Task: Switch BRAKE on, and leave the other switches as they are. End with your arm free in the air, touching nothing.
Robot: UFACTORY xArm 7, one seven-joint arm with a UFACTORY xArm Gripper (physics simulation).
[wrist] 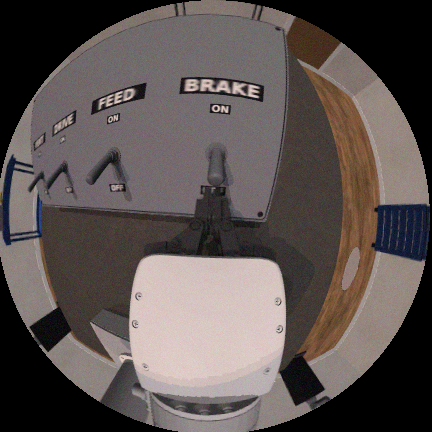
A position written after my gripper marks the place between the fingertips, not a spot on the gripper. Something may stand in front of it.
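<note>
I can see a grey panel (159, 99), and with it my own gripper (211, 196).
</note>
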